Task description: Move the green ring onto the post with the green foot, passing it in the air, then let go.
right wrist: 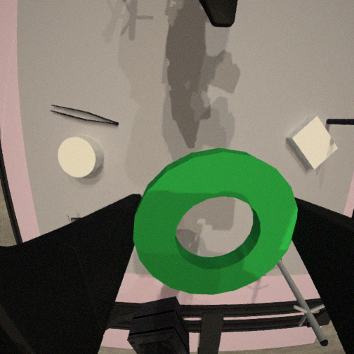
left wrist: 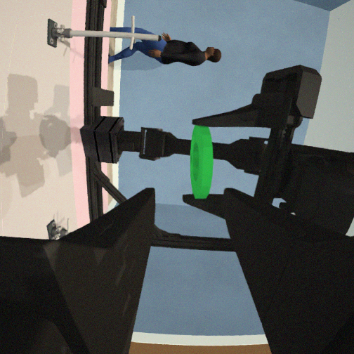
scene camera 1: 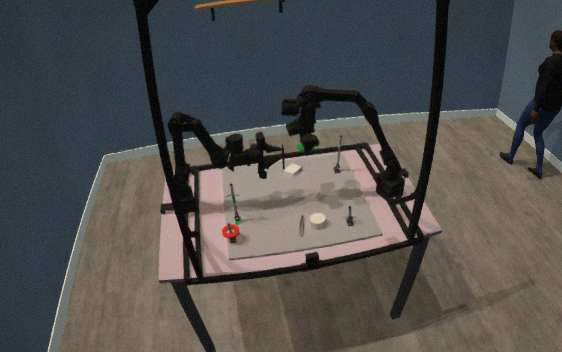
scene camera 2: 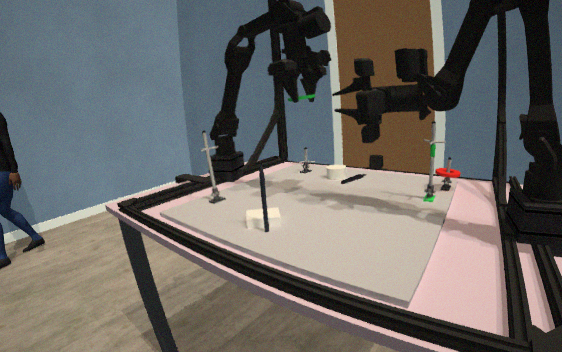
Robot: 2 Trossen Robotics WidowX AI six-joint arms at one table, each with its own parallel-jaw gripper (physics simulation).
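Pixels of known places: left gripper, fingertip midpoint: (scene camera 1: 282, 152) (scene camera 2: 333, 102); right gripper, fingertip midpoint: (scene camera 1: 304, 149) (scene camera 2: 304, 102); left arm's base, link origin: (scene camera 1: 182, 194) (scene camera 2: 544, 197); right arm's base, link origin: (scene camera 1: 391, 177) (scene camera 2: 225, 154).
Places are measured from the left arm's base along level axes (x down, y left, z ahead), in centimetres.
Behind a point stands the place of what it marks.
The green ring (scene camera 1: 301, 148) @(x -18.7, y -13.9, z 51.2 cm) (scene camera 2: 302, 97) @(x -18.2, y -9.9, z 51.8 cm) (left wrist: 206, 162) (right wrist: 215, 172) is held high above the table between the fingers of my right gripper (scene camera 1: 306, 147) @(x -17.0, y -12.9, z 52.8 cm) (scene camera 2: 303, 98) @(x -17.0, y -12.9, z 52.8 cm) (left wrist: 187, 162), which points down. My left gripper (scene camera 1: 281, 153) @(x -16.5, y -10.9, z 44.2 cm) (scene camera 2: 335, 102) @(x -16.5, y -10.9, z 44.2 cm) (left wrist: 189, 196) is level, partly open and empty, facing the ring with a gap between them. The post with the green foot (scene camera 1: 235, 206) @(x -0.6, y -17.3, z 21.1 cm) (scene camera 2: 430, 175) @(x 1.4, y -16.4, z 21.2 cm) stands upright on the grey mat; it has a green band and a crossbar, and no ring is on it. It does not show in the left wrist view.
A red ring (scene camera 1: 225, 231) @(x 2.8, y -26.8, z 14.1 cm) (scene camera 2: 455, 173) @(x 2.7, y -25.4, z 14.1 cm) sits on a short post beside the green-footed post. A tall post (scene camera 1: 339, 155) @(x -1.3, y -0.5, z 75.5 cm) (scene camera 2: 210, 170) @(x -1.0, y 0.5, z 75.2 cm), a short post (scene camera 1: 350, 217) @(x 4.4, y -36.2, z 63.8 cm) (scene camera 2: 306, 161) @(x 3.7, y -35.2, z 63.4 cm), a white block (scene camera 1: 292, 169) @(x 5.7, y 6.7, z 54.2 cm) (right wrist: 313, 142), an upright dark rod (scene camera 2: 264, 200) @(x 0.9, y 11.7, z 51.1 cm), a white cylinder (right wrist: 77, 157) and tweezers (right wrist: 85, 114) stand or lie about.
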